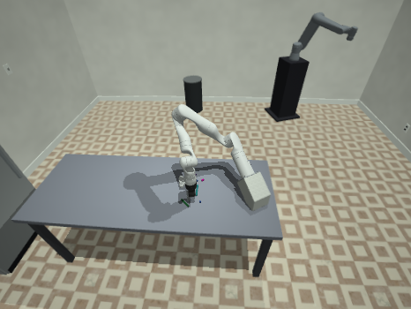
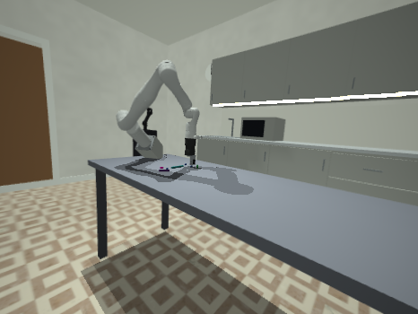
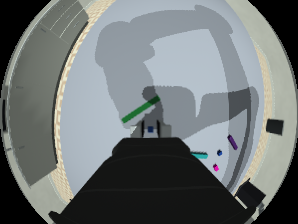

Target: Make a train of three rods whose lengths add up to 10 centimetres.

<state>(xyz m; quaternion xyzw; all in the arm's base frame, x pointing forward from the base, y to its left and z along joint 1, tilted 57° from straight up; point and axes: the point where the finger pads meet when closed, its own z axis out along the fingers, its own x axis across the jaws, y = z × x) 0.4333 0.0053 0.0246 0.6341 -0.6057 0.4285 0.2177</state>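
Right now the green rod is 3 cm ahead of my hand, 1 cm to the left of it and 3 cm below it. Round my hand: magenta rod 14 cm behind, 16 cm to the right, 3 cm below; turquoise rod 7 cm behind, 7 cm to the right, 3 cm below; purple rod 8 cm behind, 21 cm to the right, 3 cm below.
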